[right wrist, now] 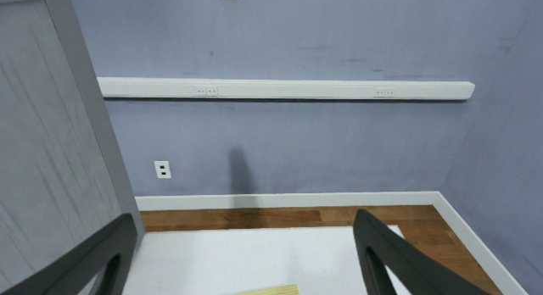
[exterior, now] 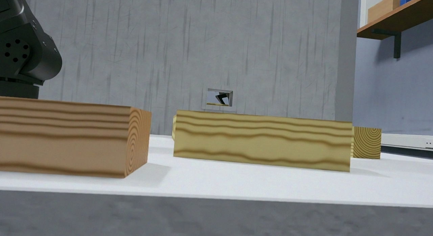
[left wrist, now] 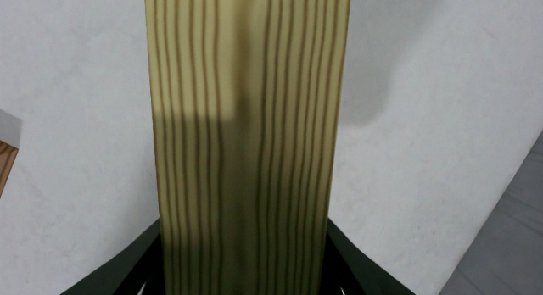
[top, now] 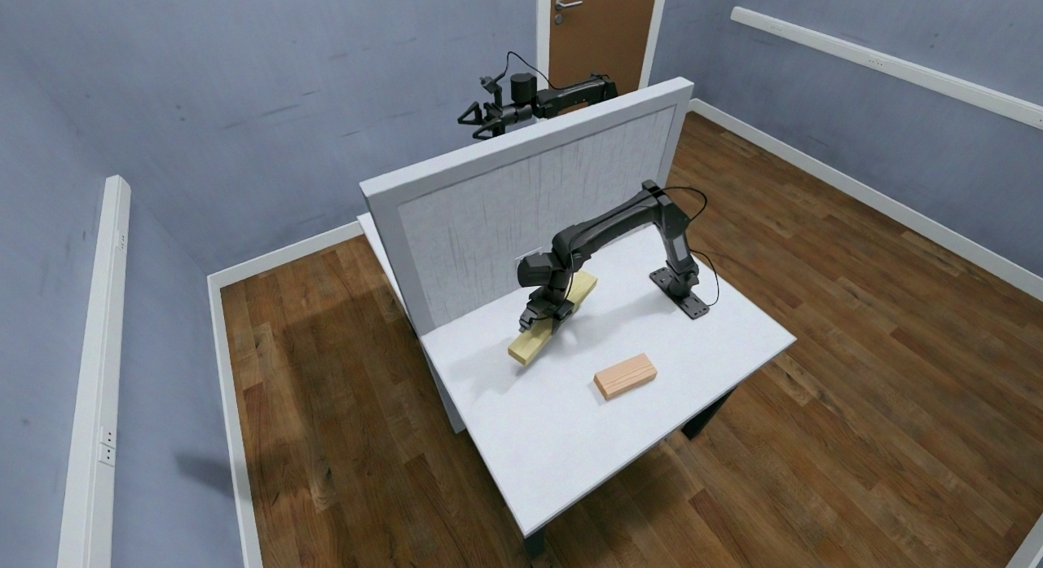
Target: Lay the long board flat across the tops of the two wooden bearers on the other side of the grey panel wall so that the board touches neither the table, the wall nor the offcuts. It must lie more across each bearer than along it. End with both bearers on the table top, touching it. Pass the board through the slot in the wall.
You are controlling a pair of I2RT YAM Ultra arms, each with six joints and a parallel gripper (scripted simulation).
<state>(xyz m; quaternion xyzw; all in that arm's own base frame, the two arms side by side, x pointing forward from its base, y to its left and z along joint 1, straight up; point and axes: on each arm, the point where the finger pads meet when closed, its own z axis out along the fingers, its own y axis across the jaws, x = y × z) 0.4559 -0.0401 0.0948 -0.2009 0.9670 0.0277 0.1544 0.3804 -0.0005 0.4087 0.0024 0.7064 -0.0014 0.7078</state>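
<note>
My left gripper is now 5 cm past the long pale board and 2 cm to the left of it. Round my left hand: brown offcut: 20 cm to the left, 12 cm behind, 8 cm below; then pale wooden bearer: 46 cm to the right, 8 cm ahead, 7 cm below.
</note>
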